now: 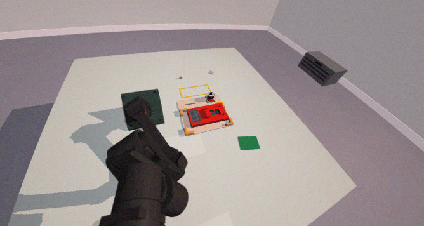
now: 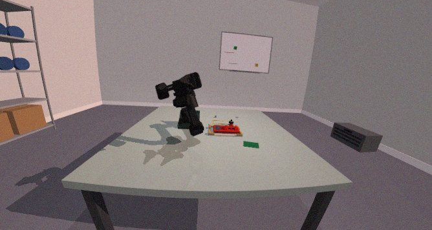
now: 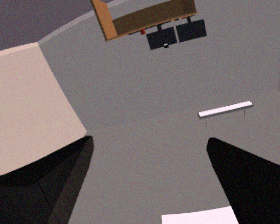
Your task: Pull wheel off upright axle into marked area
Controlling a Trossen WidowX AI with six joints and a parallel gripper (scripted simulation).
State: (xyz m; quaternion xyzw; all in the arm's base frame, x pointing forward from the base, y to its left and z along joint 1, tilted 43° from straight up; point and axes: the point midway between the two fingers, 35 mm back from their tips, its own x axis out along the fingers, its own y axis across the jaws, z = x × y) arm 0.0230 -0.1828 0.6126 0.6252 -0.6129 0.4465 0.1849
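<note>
Right now my gripper tip is 34 cm short of the wheel, 63 cm to the right of it and 36 cm above it. Round my gripper tip: axle (34 cm ahead, 63 cm to the left, 36 cm below).
</note>
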